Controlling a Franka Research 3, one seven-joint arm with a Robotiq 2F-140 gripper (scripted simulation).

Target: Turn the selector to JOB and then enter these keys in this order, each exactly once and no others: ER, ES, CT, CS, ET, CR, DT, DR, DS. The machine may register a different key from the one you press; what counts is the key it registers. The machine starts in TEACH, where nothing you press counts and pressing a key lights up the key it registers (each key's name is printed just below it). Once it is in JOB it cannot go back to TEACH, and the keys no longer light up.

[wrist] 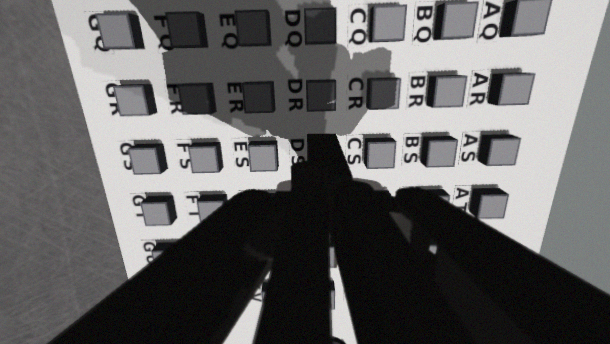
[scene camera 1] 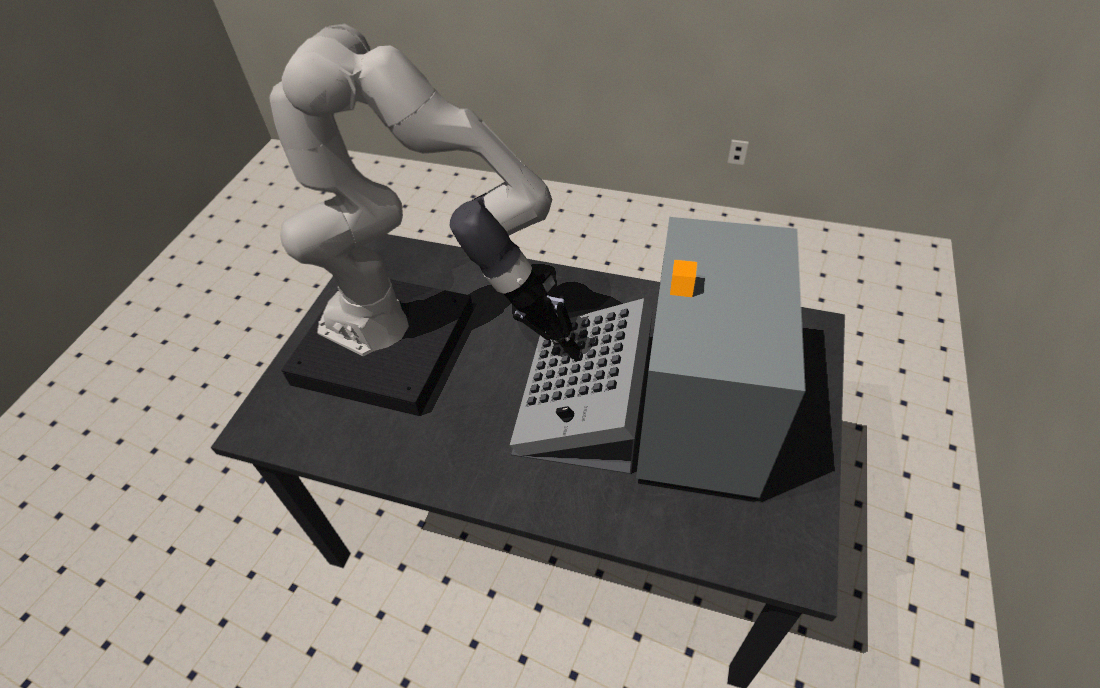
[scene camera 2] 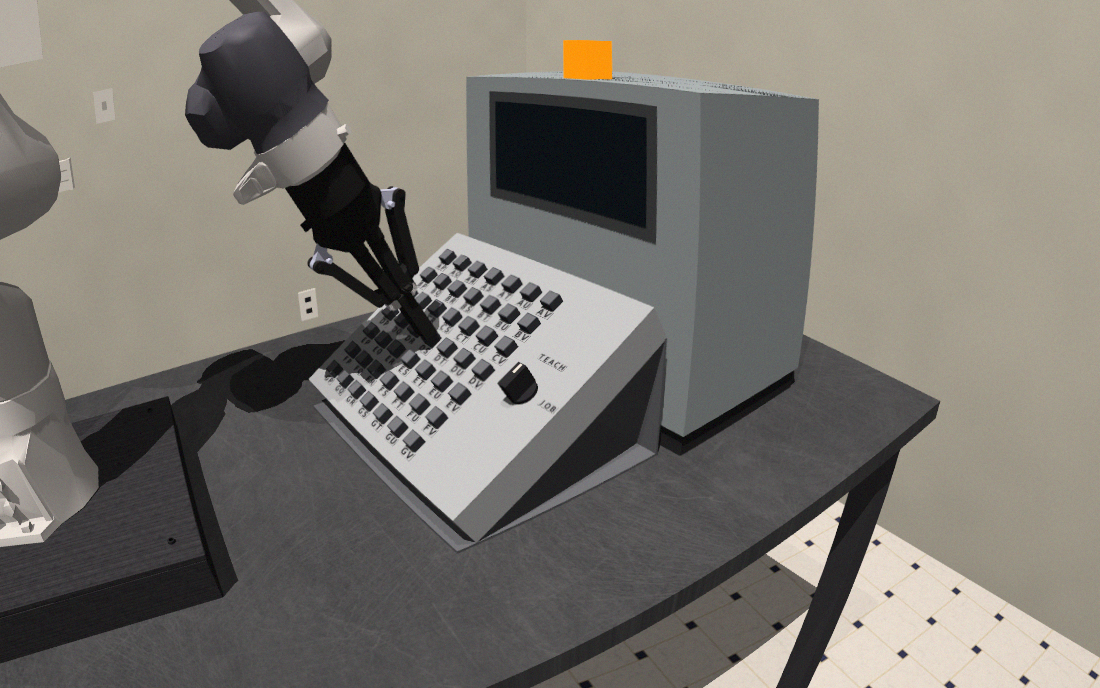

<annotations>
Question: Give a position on a grey machine box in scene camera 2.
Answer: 701, 204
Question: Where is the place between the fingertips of the gripper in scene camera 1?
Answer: At 576, 354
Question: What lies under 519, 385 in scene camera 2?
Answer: A black selector knob.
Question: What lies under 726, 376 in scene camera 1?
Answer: A grey machine box.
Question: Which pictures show the gripper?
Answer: The wrist view, scene camera 1 and scene camera 2: all of them.
</annotations>
